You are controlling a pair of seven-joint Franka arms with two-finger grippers.
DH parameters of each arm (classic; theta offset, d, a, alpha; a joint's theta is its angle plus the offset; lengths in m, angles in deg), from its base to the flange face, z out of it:
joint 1: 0 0.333 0 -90
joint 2: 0 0 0 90
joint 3: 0 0.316 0.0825 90
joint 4: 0 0 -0.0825 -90
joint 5: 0 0.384 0 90
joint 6: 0 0 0.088 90
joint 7: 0 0.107 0 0
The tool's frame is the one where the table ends.
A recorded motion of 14 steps. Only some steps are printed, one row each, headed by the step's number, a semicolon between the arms.
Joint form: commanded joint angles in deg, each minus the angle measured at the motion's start. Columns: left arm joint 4, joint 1, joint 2, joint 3, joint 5, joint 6, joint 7; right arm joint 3, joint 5, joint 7, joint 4, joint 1, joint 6, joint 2.
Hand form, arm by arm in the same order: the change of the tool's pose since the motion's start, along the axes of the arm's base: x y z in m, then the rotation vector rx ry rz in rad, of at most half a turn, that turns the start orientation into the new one. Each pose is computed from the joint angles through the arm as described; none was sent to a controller.
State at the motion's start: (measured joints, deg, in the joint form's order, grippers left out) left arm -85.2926 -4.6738 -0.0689 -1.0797 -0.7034 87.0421 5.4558; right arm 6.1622 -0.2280 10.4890 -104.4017 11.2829 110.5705 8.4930
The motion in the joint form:
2: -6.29 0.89 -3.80 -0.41 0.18 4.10 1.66; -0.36 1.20 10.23 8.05 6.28 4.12 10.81
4: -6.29 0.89 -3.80 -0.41 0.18 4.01 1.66; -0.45 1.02 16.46 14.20 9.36 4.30 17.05
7: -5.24 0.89 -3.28 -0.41 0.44 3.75 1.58; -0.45 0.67 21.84 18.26 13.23 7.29 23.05
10: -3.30 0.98 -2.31 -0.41 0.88 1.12 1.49; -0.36 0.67 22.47 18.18 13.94 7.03 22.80
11: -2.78 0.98 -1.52 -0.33 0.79 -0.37 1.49; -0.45 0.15 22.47 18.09 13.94 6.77 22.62
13: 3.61 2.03 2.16 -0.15 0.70 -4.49 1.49; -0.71 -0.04 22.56 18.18 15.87 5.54 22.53
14: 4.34 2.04 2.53 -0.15 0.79 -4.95 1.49; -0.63 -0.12 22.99 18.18 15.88 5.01 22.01
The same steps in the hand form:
2: -0.0131 0.0057 -0.0091 0.0034 -0.0288 -0.0196; 0.0280 0.0768 -0.0453 0.0360 -0.0067 -0.0892
4: -0.0133 0.0057 -0.0092 0.0035 -0.0272 -0.0196; 0.0406 0.1177 -0.0669 0.0386 -0.0022 -0.1485
7: -0.0108 0.0060 -0.0059 0.0074 -0.0323 -0.0181; 0.0412 0.1678 -0.1013 0.0482 -0.0124 -0.1781
10: -0.0099 0.0078 -0.0033 0.0169 -0.0040 -0.0148; 0.0356 0.1758 -0.0993 0.0474 -0.0103 -0.1751
11: -0.0082 0.0083 -0.0088 0.0175 0.0268 -0.0137; 0.0355 0.1742 -0.0983 0.0384 -0.0132 -0.1718
13: 0.0049 0.0194 0.0015 0.0159 0.0517 0.0075; 0.0232 0.1910 -0.0985 0.0233 -0.0008 -0.1413
14: 0.0059 0.0196 0.0030 0.0175 0.0534 0.0079; 0.0217 0.1911 -0.0929 0.0218 -0.0013 -0.1463

